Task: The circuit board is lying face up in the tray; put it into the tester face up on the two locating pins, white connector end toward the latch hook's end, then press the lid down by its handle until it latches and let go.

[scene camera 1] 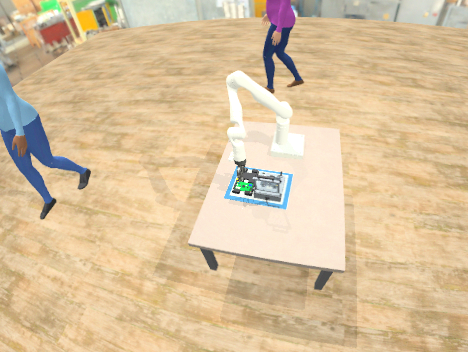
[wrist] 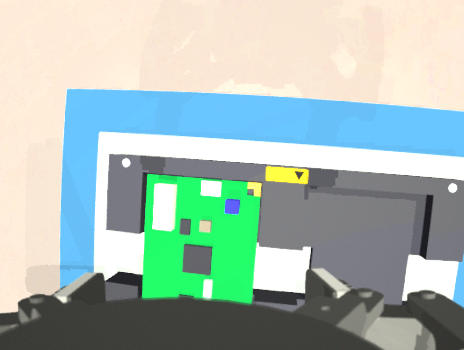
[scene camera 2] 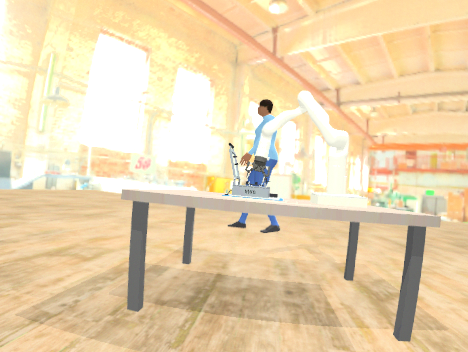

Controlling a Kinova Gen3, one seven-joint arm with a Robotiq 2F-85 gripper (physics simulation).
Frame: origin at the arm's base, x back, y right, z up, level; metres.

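Seen in the pictures: gripper, fingertip midpoint: [scene camera 1: 242,176] [wrist: 205,294] [scene camera 2: 254,180]; arm's base, link origin: [scene camera 1: 280,141] [scene camera 2: 335,193].
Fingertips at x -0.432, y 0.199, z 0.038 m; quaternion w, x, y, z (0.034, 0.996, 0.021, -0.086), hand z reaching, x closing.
Offsets run from my fingertips to a thing's top centre. "pt": to the spot under its first point. Level surfaces: height alone.
The green circuit board {dz -0.066, dx -0.020, dy -0.010 m} [scene camera 1: 244,187] [wrist: 230,260] lies face up in the dark grey tray {pt dz -0.066, dx -0.064, dy +0.030 m} [wrist: 125,200]. Its large white connector is toward the left in the wrist view; its near end is hidden behind the gripper body. My gripper [scene camera 1: 241,177] [scene camera 2: 258,181] [wrist: 205,294] is open and empty, its fingers standing wide to the left and right of the board, above the tray. The tester [scene camera 1: 267,189] [scene camera 2: 251,191] stands beside the board. Its lid {dz +0.133, dx -0.111, dy -0.176 m} [scene camera 2: 235,167] stands raised, handle at the top. The locating pins and latch hook are too small to tell.
The tray has a yellow label {dz -0.065, dx +0.034, dy +0.049 m} [wrist: 286,175] with a dark triangle, and a second recess to the right. A blue-bordered mat {dz -0.092 m} [scene camera 1: 289,192] [wrist: 115,110] lies under tray and tester on the table {dz -0.097 m} [scene camera 1: 315,220] [scene camera 2: 295,206]. Two people stand on the floor beyond the table.
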